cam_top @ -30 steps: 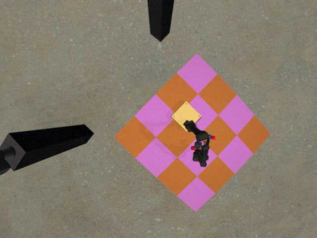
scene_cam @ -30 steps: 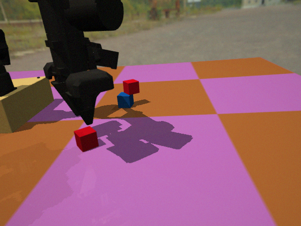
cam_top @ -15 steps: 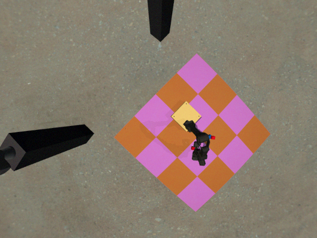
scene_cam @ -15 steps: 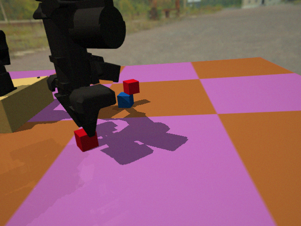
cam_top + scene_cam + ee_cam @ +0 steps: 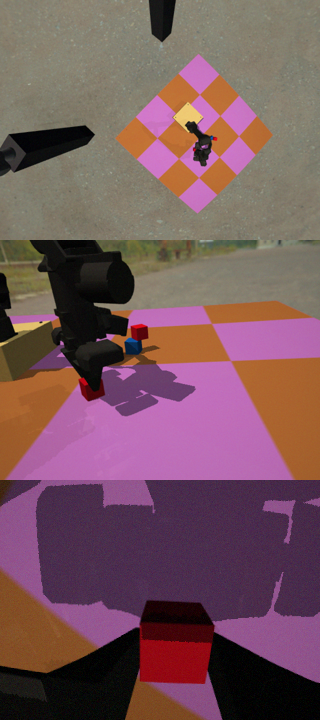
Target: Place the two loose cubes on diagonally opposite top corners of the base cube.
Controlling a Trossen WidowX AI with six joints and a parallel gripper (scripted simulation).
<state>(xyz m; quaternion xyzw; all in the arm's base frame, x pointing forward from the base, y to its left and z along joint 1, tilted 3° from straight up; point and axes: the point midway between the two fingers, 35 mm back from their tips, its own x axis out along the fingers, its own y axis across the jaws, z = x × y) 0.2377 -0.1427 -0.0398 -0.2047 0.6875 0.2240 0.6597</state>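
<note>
My gripper tip is now 5 cm short of the blue base cube and 21 cm to the right of it.
</note>
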